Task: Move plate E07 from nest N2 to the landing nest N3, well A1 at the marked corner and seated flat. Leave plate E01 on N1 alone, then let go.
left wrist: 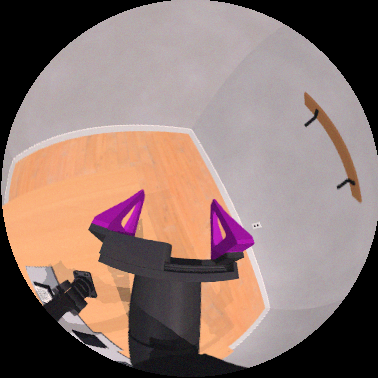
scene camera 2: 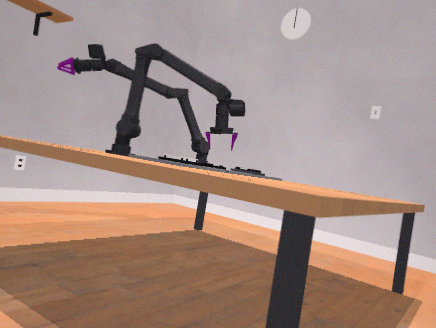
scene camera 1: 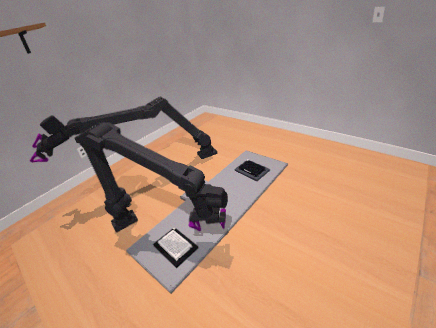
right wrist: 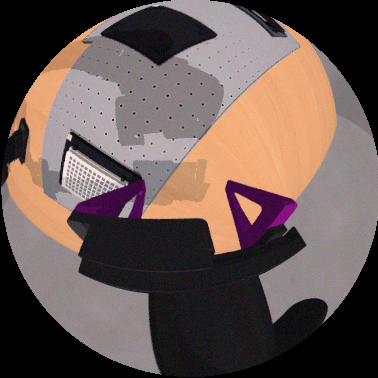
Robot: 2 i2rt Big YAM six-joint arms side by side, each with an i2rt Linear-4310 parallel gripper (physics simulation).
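Note:
A white well plate (scene camera 1: pixel 175 244) (right wrist: pixel 90 172) lies in a black nest (scene camera 1: pixel 177 263) (right wrist: pixel 104 155) at the board's near end in scene camera 1. A small light mark shows at one nest corner in the right wrist view. A black middle nest (right wrist: pixel 160 45) looks empty; my right arm hides it in scene camera 1. A dark object (scene camera 1: pixel 252 166) lies on the far nest (scene camera 1: pixel 261 177). Plate and nest labels cannot be read. My right gripper (scene camera 1: pixel 210 228) (scene camera 2: pixel 220 149) (right wrist: pixel 186 183) is open and empty above the board, beside the white plate. My left gripper (scene camera 1: pixel 35 149) (scene camera 2: pixel 59 66) (left wrist: pixel 177 197) is open, empty and raised far from the nests.
The grey perforated board (scene camera 1: pixel 240 197) (right wrist: pixel 95 102) lies on the wooden table (scene camera 1: pixel 325 235) (scene camera 2: pixel 320 200). The right arm reaches over the board's middle. The left arm extends behind it in scene camera 1. A wall shelf (scene camera 1: pixel 30 29) (left wrist: pixel 340 145) is beyond the left gripper.

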